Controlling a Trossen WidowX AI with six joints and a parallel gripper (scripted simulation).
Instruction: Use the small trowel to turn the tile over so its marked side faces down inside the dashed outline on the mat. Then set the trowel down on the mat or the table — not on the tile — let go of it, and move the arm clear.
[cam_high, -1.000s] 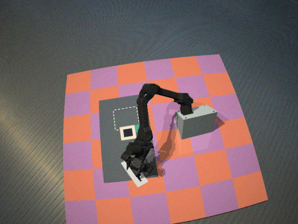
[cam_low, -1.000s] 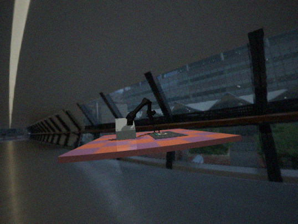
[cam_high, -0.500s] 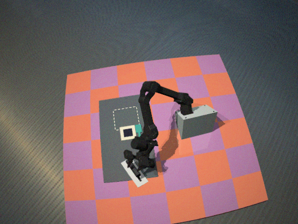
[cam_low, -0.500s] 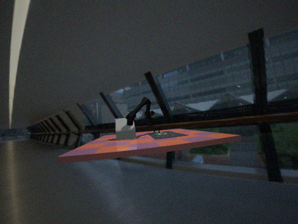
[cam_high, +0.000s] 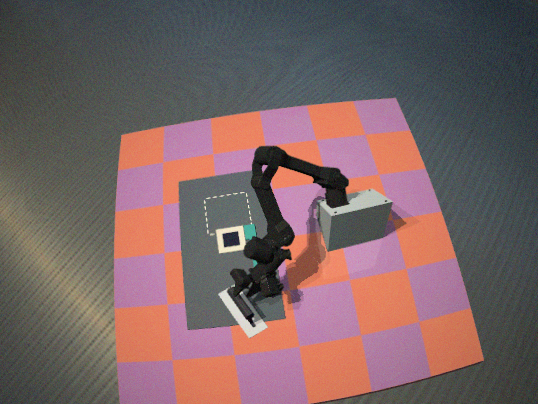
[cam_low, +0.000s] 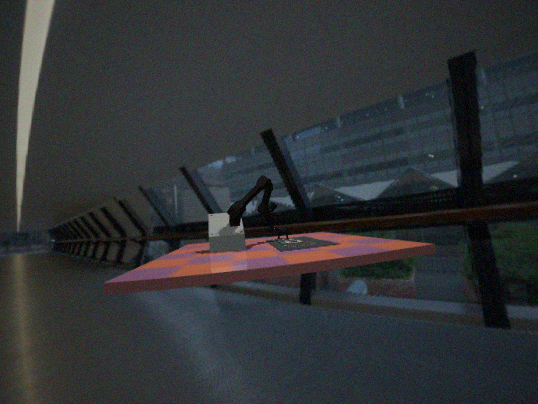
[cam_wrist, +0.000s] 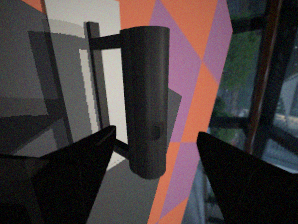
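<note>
Now: the dark mat 250 mm to the right of my gripper tip, 110 mm below it and 10 mm ahead of it. Round my gripper tip: cream tile (270 mm to the right, 90 mm below, 20 mm behind); green trowel (230 mm to the right, 90 mm below, 90 mm behind).
</note>
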